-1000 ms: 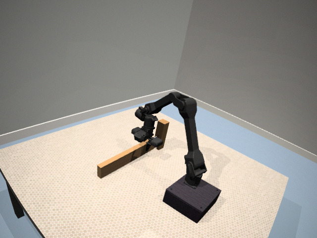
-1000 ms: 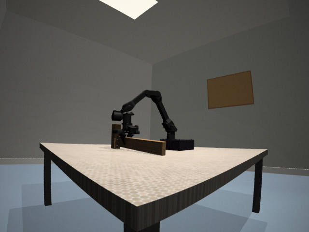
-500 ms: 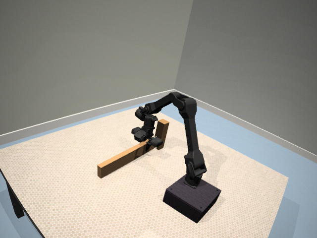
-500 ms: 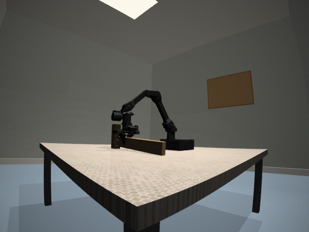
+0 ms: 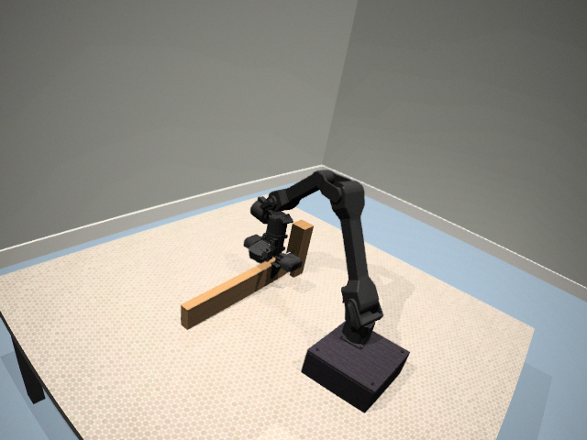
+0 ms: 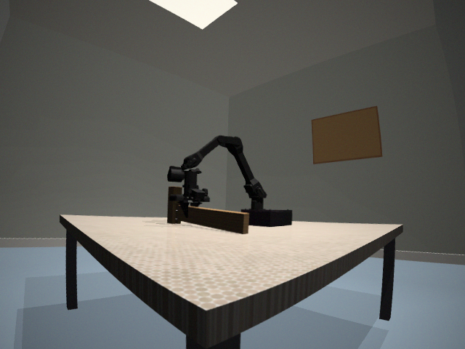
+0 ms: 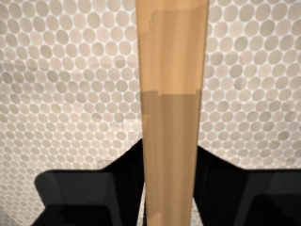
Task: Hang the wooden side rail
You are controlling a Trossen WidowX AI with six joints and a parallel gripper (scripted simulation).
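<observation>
Right now the headboard post is 130 mm to the right of my gripper tip, 40 mm above it and 10 mm behind it.
</observation>
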